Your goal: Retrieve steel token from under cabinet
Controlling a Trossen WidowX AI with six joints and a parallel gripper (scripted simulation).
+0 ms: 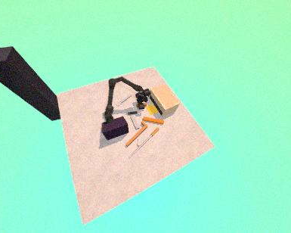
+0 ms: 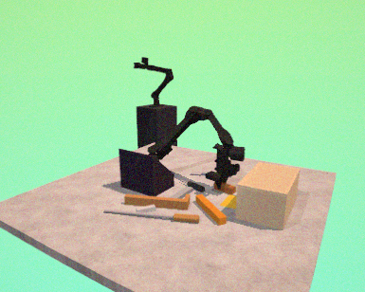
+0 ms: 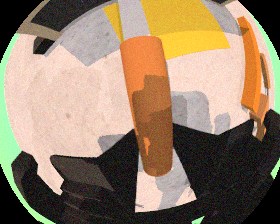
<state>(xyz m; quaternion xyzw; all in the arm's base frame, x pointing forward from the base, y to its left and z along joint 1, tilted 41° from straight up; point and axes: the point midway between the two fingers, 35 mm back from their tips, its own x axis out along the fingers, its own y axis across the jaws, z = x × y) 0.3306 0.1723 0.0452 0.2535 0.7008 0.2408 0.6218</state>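
Right now the dark-handled tool is 140 mm behind my gripper tip and 70 mm to the right of it. Round my gripper tip: orange bar: 90 mm ahead, 220 mm to the right, 10 mm above.
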